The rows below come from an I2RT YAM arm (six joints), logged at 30 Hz.
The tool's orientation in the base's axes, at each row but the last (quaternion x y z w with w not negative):
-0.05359, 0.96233, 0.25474, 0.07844
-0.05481, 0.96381, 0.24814, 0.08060
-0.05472, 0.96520, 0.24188, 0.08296
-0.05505, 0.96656, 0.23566, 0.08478
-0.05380, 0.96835, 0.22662, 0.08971
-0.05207, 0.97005, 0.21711, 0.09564
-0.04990, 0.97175, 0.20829, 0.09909
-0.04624, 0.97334, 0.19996, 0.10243
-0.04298, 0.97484, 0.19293, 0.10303
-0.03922, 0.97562, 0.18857, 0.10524
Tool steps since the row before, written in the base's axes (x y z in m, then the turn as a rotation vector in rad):
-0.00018, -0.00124, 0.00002, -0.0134, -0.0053, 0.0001
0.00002, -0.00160, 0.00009, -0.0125, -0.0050, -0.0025
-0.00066, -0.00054, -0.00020, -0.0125, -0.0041, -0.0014
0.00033, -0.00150, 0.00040, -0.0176, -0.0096, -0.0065
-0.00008, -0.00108, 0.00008, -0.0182, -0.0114, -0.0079
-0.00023, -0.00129, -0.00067, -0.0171, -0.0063, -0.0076
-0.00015, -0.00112, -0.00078, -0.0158, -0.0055, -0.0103
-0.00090, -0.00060, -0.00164, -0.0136, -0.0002, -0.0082
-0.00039, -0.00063, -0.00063, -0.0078, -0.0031, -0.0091
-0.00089, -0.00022, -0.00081, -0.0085, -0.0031, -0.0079
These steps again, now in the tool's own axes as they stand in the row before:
0.00025, -0.00104, -0.00066, 0.0135, -0.0026, -0.0044
0.00007, -0.00135, -0.00085, 0.0130, -0.0037, -0.0019
0.00072, -0.00047, -0.00017, 0.0128, -0.0024, -0.0024
-0.00030, -0.00119, -0.00100, 0.0191, -0.0088, -0.0012
0.00013, -0.00092, -0.00057, 0.0201, -0.0109, -0.0009
0.00044, -0.00140, 0.00000, 0.0187, -0.0064, 0.0012
0.00038, -0.00130, 0.00021, 0.0179, -0.0069, 0.0042
0.00126, -0.00105, 0.00107, 0.0151, -0.0015, 0.0048
0.00055, -0.00076, 0.00026, 0.0097, -0.0052, 0.0056
0.00105, -0.00039, 0.00048, 0.0101, -0.0047, 0.0044

